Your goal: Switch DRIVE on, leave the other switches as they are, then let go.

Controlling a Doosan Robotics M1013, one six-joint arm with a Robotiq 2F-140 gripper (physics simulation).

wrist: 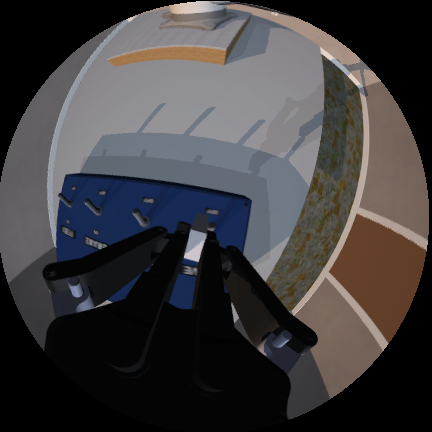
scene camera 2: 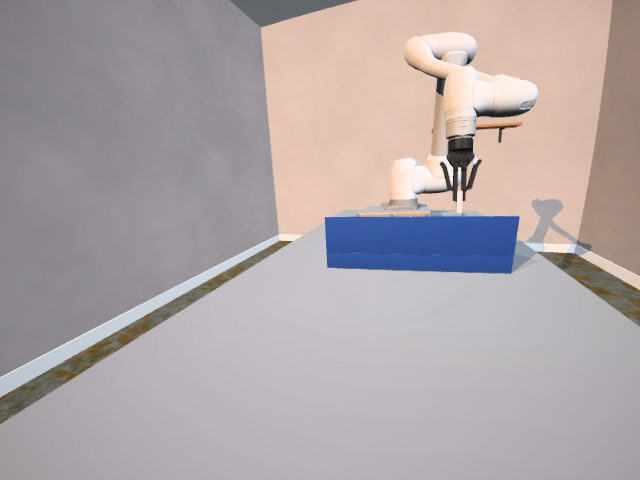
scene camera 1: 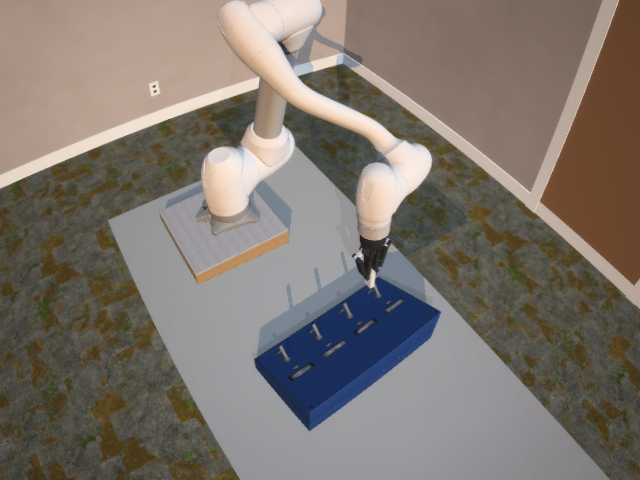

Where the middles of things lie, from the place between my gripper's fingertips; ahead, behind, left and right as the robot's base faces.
Now: hand 14 cm short of the blue switch box [scene camera 1: 322, 374], 13 cm to the left of it and 5 cm above it.
